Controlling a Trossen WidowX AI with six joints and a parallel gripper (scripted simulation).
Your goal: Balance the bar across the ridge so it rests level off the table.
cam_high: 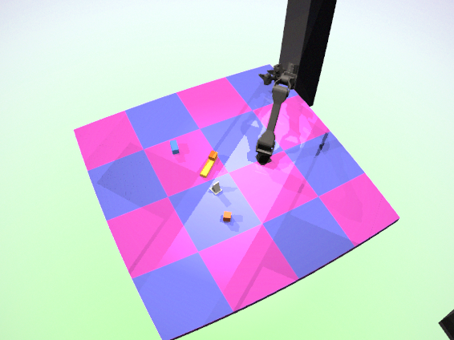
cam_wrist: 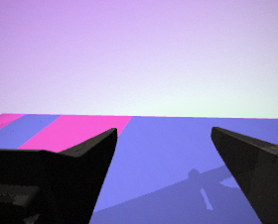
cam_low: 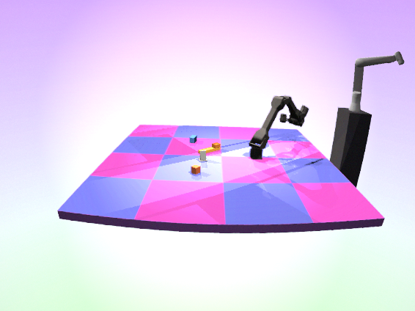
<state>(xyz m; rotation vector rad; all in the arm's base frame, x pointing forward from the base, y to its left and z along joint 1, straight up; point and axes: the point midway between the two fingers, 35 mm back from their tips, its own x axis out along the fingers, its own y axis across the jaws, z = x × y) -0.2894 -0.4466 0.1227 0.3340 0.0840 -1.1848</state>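
The orange bar lies 52 cm ahead of my gripper tip, 38 cm to the left of it and 10 cm below it. Round my gripper tip: blue block 65 cm ahead, 22 cm to the left, 10 cm below; then orange cube 70 cm to the left, 61 cm ahead, 10 cm below.
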